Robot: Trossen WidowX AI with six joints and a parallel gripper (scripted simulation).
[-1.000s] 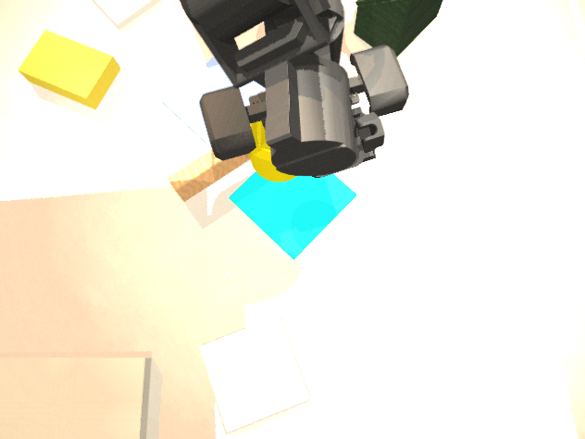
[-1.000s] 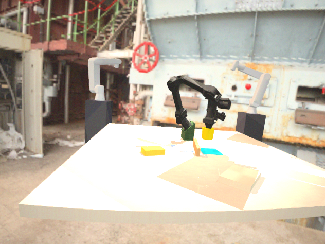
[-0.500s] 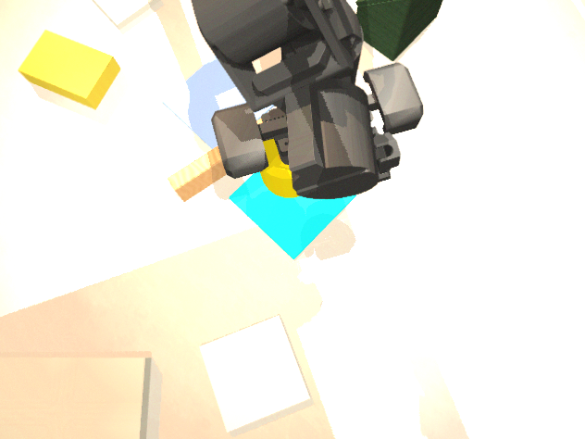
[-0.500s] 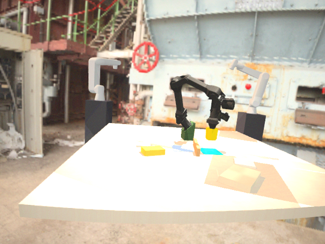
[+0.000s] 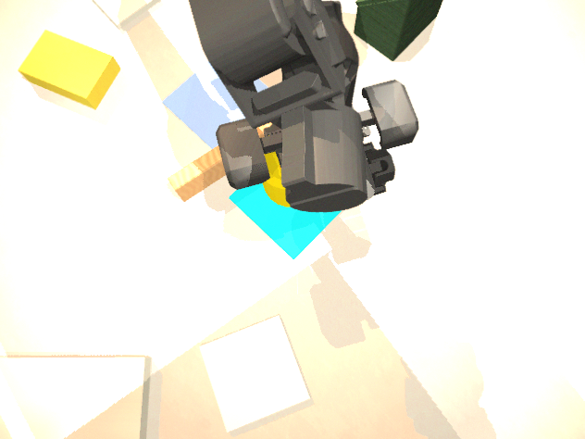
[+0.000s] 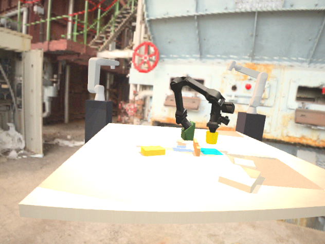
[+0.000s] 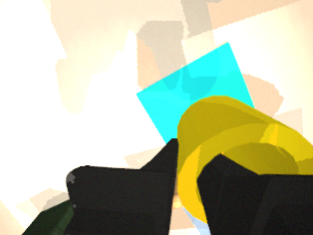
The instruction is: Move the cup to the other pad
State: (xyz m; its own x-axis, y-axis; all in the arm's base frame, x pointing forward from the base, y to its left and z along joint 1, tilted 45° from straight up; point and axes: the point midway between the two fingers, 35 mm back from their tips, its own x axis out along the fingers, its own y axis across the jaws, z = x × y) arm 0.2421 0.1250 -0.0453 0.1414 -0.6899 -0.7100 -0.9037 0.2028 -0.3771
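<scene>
My gripper tip is now 9 cm above the cyan pad, 3 cm short of it and 1 cm to the left of it. Round my gripper tip: pale blue pad: 18 cm to the right, 9 cm below, 1 cm ahead; yellow cup: 2 cm ahead, 1 cm to the right; wooden bar: 10 cm to the right, 7 cm below, 2 cm ahead.
</scene>
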